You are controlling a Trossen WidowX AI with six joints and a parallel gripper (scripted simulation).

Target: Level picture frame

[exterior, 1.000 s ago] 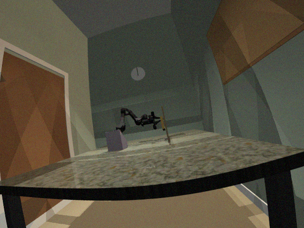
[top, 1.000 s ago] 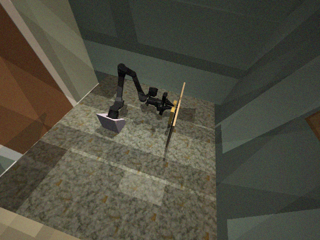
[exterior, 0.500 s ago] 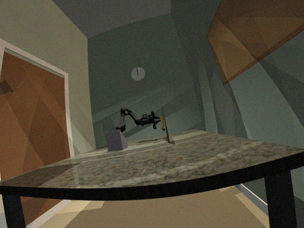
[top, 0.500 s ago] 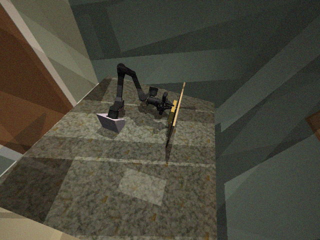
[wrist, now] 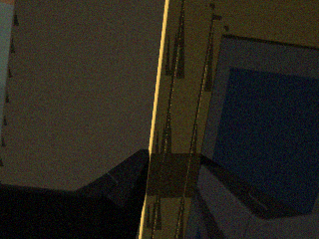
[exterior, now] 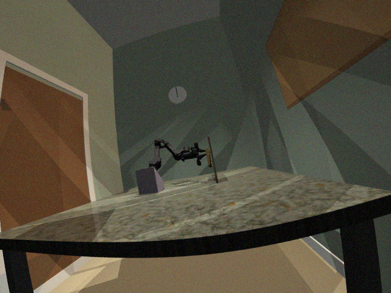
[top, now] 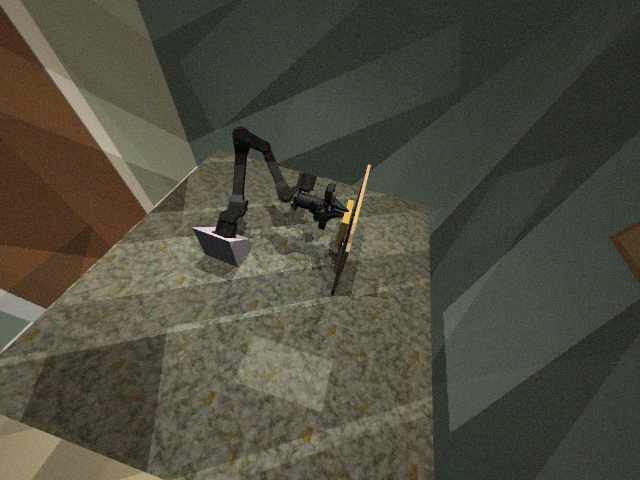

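My gripper tip is 1 cm short of the picture frame and 5 cm above it. From my gripper tip the other things lie so: thin upright wall panel: 2 cm ahead, 1 cm to the right, 7 cm below.
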